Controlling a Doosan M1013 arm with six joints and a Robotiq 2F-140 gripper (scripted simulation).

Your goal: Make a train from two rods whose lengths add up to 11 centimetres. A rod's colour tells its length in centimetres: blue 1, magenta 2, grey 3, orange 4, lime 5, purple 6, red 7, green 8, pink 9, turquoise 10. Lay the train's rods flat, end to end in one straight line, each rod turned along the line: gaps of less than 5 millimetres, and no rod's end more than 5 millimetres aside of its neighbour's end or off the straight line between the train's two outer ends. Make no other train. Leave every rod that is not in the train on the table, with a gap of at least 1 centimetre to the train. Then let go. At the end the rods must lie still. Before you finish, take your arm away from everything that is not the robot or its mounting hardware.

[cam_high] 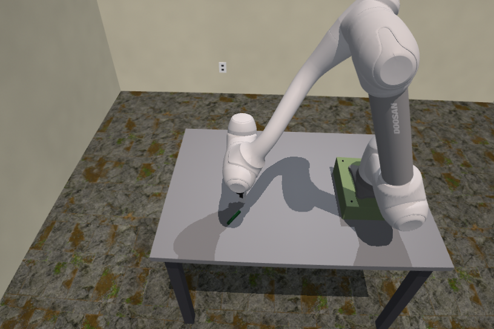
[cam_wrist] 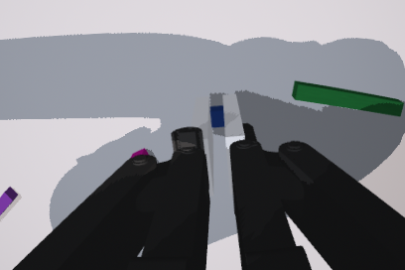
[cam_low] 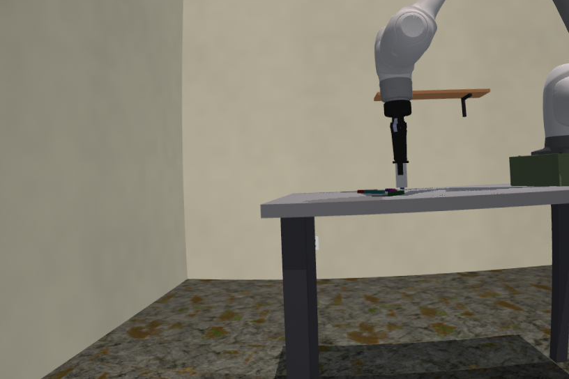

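My gripper is now 30 mm above the blue rod. The rest, counted from my hand: turquoise rod 110 mm to the right, 60 mm ahead, 40 mm below; magenta rod 60 mm to the right, 40 mm below, 10 mm ahead; green rod 80 mm to the left, 40 mm below, 40 mm ahead.
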